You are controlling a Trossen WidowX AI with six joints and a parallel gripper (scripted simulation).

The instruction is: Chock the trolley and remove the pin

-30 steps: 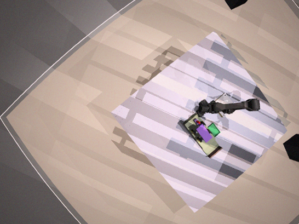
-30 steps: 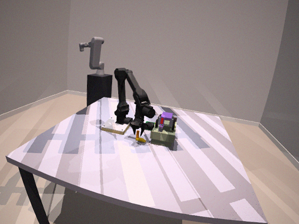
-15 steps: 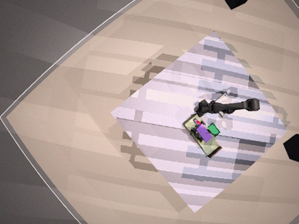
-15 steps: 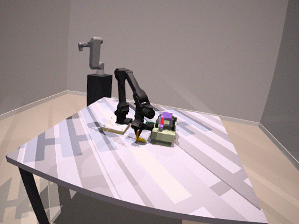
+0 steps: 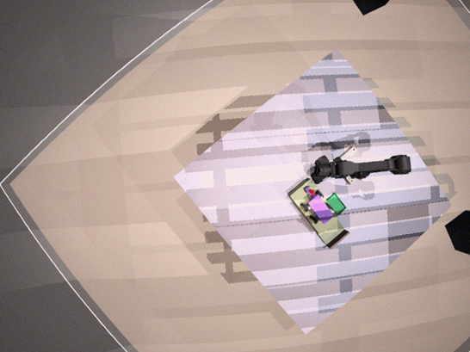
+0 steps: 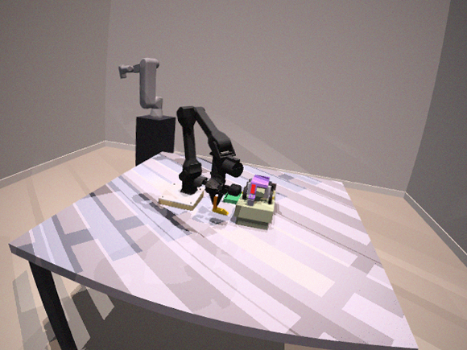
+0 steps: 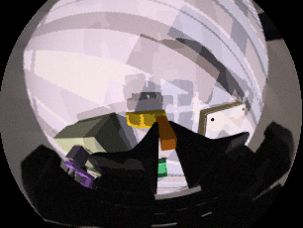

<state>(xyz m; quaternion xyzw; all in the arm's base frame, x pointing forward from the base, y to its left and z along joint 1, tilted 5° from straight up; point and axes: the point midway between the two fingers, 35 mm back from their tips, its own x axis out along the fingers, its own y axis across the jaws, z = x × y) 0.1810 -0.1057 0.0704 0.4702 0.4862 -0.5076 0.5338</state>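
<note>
Now: the purple trolley 14 cm ahead of my gripper tip, 15 cm to the left of it and 5 cm above it. Also, from my gripper tip: yellow chock 2 cm ahead, 1 cm below; then red-headed stop pin 13 cm ahead, 5 cm to the left, 7 cm above; then pale green ramp 14 cm ahead, 16 cm to the left, 2 cm below.
</note>
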